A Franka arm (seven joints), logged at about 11 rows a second.
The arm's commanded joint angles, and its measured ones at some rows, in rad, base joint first. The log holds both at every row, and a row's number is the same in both.
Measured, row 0:
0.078, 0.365, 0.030, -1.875, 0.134, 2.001, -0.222
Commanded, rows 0 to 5:
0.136, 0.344, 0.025, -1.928, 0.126, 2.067, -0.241
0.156, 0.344, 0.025, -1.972, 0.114, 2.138, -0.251
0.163, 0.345, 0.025, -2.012, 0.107, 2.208, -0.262
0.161, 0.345, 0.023, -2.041, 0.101, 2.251, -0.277
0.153, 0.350, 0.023, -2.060, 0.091, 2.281, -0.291
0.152, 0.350, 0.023, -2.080, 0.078, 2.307, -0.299
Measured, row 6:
0.162, 0.367, 0.024, -2.038, 0.099, 2.269, -0.271
